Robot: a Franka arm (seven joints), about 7 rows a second.
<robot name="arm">
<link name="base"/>
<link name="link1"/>
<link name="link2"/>
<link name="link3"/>
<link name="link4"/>
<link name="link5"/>
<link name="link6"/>
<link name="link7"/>
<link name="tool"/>
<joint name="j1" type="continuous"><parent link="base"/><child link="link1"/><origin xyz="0 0 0.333"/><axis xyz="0 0 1"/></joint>
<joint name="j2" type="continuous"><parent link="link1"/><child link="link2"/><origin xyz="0 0 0"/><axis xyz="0 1 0"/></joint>
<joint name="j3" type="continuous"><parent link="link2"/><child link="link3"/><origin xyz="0 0 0.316"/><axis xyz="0 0 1"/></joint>
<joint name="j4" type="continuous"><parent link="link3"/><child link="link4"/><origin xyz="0.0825 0 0"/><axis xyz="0 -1 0"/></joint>
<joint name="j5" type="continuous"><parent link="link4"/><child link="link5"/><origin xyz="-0.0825 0 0.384"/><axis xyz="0 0 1"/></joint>
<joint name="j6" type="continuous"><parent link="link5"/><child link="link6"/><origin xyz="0 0 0"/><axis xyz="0 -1 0"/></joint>
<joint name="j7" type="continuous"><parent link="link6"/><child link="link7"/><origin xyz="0.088 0 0"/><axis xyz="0 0 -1"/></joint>
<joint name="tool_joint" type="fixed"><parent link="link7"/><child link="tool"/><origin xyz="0 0 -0.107" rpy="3.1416 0 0"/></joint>
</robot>
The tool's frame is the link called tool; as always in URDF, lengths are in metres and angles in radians. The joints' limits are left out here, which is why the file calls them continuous.
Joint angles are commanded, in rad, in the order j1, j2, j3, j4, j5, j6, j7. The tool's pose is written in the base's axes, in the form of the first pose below.
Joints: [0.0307 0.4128 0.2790 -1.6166 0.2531 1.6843 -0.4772]
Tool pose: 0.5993 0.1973 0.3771 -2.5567 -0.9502 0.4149
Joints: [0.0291 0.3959 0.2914 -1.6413 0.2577 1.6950 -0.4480]
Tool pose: 0.5924 0.2030 0.3781 -2.5681 -0.9236 0.4207
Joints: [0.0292 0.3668 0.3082 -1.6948 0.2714 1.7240 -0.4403]
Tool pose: 0.5793 0.2121 0.3753 -2.5640 -0.9216 0.4194
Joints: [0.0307 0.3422 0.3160 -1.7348 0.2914 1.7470 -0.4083]
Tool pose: 0.5697 0.2176 0.3746 -2.5736 -0.8766 0.4194
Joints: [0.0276 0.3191 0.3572 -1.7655 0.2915 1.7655 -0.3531]
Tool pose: 0.5557 0.2363 0.3782 -2.5908 -0.8542 0.4270
